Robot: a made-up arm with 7 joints.
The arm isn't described. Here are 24 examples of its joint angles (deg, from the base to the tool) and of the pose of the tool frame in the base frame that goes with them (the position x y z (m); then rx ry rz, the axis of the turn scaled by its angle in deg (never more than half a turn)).
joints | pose
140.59 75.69 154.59 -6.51 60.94 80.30 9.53 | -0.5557 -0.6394 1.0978 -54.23 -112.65 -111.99
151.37 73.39 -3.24 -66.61 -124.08 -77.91 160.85 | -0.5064 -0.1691 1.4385 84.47 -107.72 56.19
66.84 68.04 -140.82 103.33 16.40 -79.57 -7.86 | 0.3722 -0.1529 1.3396 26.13 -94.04 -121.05
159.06 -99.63 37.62 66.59 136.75 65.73 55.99 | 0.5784 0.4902 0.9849 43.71 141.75 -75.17
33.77 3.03 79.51 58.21 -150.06 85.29 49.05 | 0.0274 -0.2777 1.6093 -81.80 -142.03 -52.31
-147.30 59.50 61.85 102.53 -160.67 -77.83 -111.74 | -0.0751 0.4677 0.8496 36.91 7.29 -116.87
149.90 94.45 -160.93 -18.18 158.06 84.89 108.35 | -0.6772 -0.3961 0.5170 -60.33 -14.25 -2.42
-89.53 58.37 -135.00 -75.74 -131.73 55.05 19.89 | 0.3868 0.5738 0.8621 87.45 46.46 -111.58
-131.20 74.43 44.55 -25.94 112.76 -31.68 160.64 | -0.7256 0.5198 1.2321 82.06 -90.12 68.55
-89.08 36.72 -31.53 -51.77 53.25 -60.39 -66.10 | 0.1492 0.1195 1.6779 -92.34 80.70 123.77
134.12 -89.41 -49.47 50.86 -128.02 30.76 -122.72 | 0.7724 0.3594 1.0358 12.19 -26.62 -74.91
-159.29 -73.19 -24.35 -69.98 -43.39 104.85 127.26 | 0.6584 -0.2285 0.7258 -57.54 -61.59 -141.99
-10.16 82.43 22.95 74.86 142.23 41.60 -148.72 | 0.7138 -0.0909 0.5914 -124.08 -68.60 26.60
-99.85 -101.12 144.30 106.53 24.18 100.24 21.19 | 0.1205 -0.1454 0.5740 49.01 -13.41 49.27
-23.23 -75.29 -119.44 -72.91 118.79 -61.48 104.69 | -0.3540 -0.5968 1.2019 -110.91 20.38 -110.92
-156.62 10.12 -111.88 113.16 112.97 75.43 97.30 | -0.2235 -0.3750 1.1692 14.07 36.29 108.72
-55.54 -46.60 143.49 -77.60 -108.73 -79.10 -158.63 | -0.4170 0.0919 1.4863 104.92 -91.32 82.61
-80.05 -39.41 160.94 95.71 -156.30 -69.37 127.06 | -0.0363 -0.5004 0.8548 -45.44 59.80 -45.34
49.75 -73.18 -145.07 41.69 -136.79 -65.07 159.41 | -0.2906 0.7720 0.8931 68.08 121.20 -73.57
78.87 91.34 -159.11 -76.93 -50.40 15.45 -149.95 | -0.1106 -0.6189 0.3728 -97.03 42.23 -28.64
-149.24 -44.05 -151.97 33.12 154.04 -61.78 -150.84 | 0.5480 -0.5205 1.2625 -100.23 -40.66 17.84
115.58 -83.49 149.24 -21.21 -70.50 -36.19 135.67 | 0.5409 0.6948 1.1762 -91.58 -129.03 1.29
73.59 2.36 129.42 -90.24 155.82 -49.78 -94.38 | 0.5332 -0.2626 1.3458 11.85 -83.82 -118.34
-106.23 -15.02 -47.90 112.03 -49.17 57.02 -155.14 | -0.3970 0.0141 1.1169 -64.97 20.86 54.37
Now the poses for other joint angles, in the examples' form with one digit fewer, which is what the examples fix.
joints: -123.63 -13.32 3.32 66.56 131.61 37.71 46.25
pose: -0.090 0.245 1.637 78.9 65.2 8.1
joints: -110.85 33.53 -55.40 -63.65 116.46 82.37 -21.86
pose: 0.268 0.339 1.398 -42.6 -67.5 10.2
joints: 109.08 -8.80 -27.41 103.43 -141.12 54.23 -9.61
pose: 0.182 -0.393 1.342 20.0 -67.3 -115.5
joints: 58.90 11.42 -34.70 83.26 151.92 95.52 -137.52
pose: 0.351 -0.308 1.373 119.8 35.1 72.3
